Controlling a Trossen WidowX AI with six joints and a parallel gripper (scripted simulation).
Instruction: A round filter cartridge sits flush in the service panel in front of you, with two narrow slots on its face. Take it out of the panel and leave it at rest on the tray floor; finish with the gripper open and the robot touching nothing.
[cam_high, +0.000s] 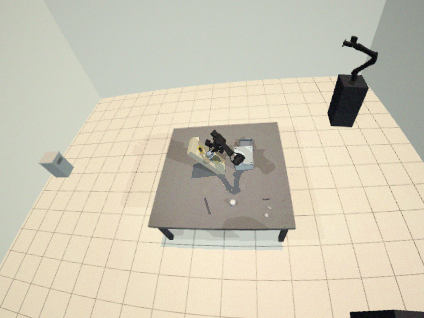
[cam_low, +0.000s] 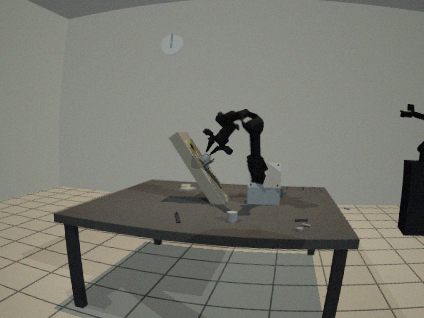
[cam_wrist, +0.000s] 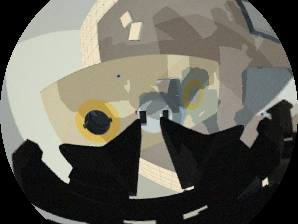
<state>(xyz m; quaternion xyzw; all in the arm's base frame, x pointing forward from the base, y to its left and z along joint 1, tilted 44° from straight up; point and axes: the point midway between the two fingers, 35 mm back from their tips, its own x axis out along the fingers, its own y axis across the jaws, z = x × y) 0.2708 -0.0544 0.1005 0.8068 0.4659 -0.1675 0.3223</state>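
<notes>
The round white filter cartridge is 10 mm ahead of my gripper tip and 20 mm below it. Also, from my gripper tip: grey square tray 300 mm behind, 320 mm to the right, 240 mm below.
</notes>
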